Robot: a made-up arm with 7 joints.
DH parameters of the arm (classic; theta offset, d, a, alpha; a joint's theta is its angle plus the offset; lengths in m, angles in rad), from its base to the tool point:
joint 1: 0 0.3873 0 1.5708
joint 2: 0 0.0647 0 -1.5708
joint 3: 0 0.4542 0.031 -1.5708
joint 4: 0 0.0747 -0.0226 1.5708
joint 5: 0 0.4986 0 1.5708
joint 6: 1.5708 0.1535 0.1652 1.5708
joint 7: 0 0.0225 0 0
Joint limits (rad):
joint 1: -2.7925..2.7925
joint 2: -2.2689..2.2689
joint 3: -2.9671..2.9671
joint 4: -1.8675..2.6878
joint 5: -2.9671..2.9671
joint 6: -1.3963..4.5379
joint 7: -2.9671..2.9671
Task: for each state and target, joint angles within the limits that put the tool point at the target. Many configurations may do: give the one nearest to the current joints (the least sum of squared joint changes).
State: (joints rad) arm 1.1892 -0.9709 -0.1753 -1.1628 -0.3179 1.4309 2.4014
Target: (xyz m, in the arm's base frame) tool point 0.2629 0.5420 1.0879
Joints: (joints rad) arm 1.1867 -1.2597 -0.1298 -0.6582 -0.2440 1.2179 2.4014
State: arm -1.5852 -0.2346 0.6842 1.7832 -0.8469 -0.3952 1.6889
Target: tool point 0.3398 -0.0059 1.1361
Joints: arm -1.2632 0.6623 0.7699 1.5815 -0.8867 -0.5327 1.6889
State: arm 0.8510 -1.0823 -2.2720 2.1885 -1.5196 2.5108 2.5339
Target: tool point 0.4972 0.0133 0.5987
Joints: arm 1.2009 -1.1966 -2.2813 2.5485 -1.5303 2.6876 2.5339
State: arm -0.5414 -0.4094 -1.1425 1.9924 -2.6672 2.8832 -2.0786
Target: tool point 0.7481 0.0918 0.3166
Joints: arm 0.2949 -1.0155 -0.7413 1.3416 -2.3572 2.6013 -2.0786
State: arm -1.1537 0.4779 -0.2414 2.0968 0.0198 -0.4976 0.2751
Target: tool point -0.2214 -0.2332 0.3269
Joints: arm -1.4847 0.3670 -0.4824 2.6335 0.0424 -0.6706 0.2751
